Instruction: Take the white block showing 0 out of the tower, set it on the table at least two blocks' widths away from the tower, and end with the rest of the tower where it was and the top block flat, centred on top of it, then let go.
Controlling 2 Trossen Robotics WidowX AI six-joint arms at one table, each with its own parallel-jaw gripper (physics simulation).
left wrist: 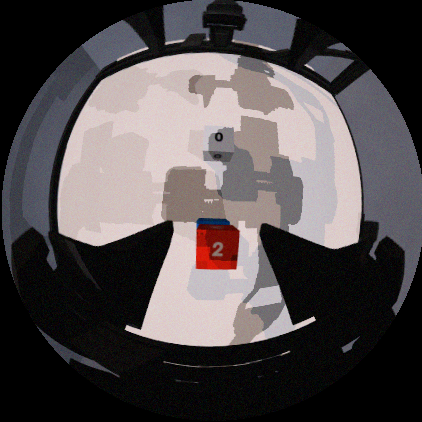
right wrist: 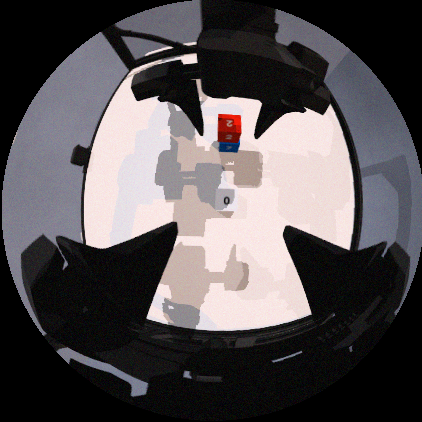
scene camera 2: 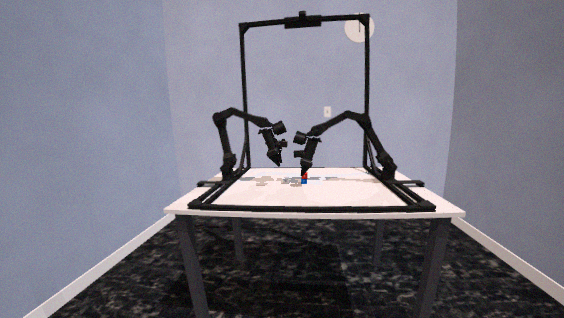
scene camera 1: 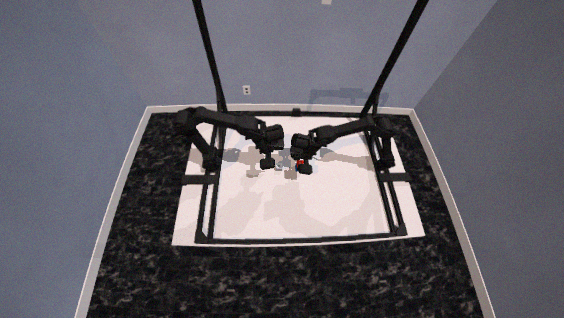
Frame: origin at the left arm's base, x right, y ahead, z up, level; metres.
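Seen in the pictures: left gripper, between the fingertips: [left wrist: 217, 227] [right wrist: 228, 134] [scene camera 2: 301, 174] [scene camera 1: 296, 163]; right gripper, between the fingertips: [left wrist: 228, 52] [right wrist: 232, 229] [scene camera 2: 280, 164] [scene camera 1: 273, 158]; left arm's base, origin of its link: [scene camera 2: 388, 178] [scene camera 1: 381, 165]; right arm's base, origin of its link: [left wrist: 219, 43] [right wrist: 215, 342] [scene camera 2: 228, 179] [scene camera 1: 213, 166].
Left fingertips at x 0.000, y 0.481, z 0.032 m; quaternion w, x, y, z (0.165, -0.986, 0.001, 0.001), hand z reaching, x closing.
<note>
Pixels of each thing's top centre, then the offset from my left fingertips to it. "spot": a spot on its surface instead. Level surfaces: height alone.
- red block with a 2, centre of its top: [left wrist: 217, 250] [right wrist: 229, 122] [scene camera 1: 300, 163] [scene camera 2: 304, 173] dx +0.000, dy -0.017, dz +0.007 m
- blue block, centre of its top: [left wrist: 212, 236] [right wrist: 229, 135] [scene camera 2: 304, 178] dx -0.003, dy -0.013, dz -0.022 m
- white table, height of its surface: dz -0.051 m
- black frame, a spot on its surface: [scene camera 2: 310, 208] spot: dx -0.378, dy -0.040, dz -0.033 m
The red block with a 2 [scene camera 1: 300, 163] [scene camera 2: 304, 176] [left wrist: 217, 247] [right wrist: 229, 124] lies flat on the blue block [scene camera 2: 303, 181] [left wrist: 212, 221] [right wrist: 229, 147] and looks roughly centred on it. The white block showing 0 [left wrist: 218, 140] [right wrist: 226, 200] stands on the table, apart from the tower with a stretch of table between. My left gripper [scene camera 2: 304, 172] [left wrist: 217, 227] [right wrist: 228, 134] is open and empty, its fingers on either side of the red block with gaps. My right gripper [scene camera 1: 267, 163] [scene camera 2: 278, 164] [right wrist: 232, 229] is open and empty, raised above the table to the left of the tower in the scene views.
The white table [scene camera 1: 340, 210] [scene camera 2: 350, 195] bears a black frame [scene camera 1: 300, 240] [scene camera 2: 310, 208] along its edges. Both arms reach in over the middle, their wrists close together. Arm shadows fall around the blocks.
</note>
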